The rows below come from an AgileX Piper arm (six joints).
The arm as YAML. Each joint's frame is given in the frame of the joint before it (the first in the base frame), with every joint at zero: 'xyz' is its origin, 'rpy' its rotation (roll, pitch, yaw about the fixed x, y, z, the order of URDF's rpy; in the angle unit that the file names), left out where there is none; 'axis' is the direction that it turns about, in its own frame. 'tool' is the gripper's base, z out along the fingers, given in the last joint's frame.
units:
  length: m
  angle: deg
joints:
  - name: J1
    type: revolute
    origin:
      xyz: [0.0, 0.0, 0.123]
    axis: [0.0, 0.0, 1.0]
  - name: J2
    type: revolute
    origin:
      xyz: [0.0, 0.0, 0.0]
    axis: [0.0, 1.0, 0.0]
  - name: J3
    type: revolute
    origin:
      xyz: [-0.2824, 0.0, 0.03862]
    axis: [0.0, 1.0, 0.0]
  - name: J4
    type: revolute
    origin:
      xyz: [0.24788, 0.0, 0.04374]
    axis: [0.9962, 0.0, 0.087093]
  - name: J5
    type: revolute
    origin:
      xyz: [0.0, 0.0, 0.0]
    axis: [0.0, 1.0, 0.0]
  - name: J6
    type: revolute
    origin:
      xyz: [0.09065, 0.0, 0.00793]
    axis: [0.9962, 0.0, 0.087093]
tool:
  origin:
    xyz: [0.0, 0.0, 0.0]
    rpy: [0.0, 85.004, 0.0]
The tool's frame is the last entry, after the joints.
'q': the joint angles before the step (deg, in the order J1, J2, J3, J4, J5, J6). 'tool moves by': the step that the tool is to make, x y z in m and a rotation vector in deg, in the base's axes. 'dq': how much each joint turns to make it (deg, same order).
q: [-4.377 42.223 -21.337 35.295 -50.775 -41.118]
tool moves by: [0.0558 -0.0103 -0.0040 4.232 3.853 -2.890]
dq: [0.010 15.777 -6.945 3.396 -4.540 2.152]
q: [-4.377 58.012 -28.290 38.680 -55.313 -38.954]
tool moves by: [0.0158 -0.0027 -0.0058 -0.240 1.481 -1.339]
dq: [-0.003 4.613 -1.478 0.278 -2.155 -0.004]
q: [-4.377 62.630 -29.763 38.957 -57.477 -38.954]
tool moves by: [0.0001 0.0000 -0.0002 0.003 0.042 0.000]
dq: [0.003 0.035 0.016 -0.001 -0.009 0.004]
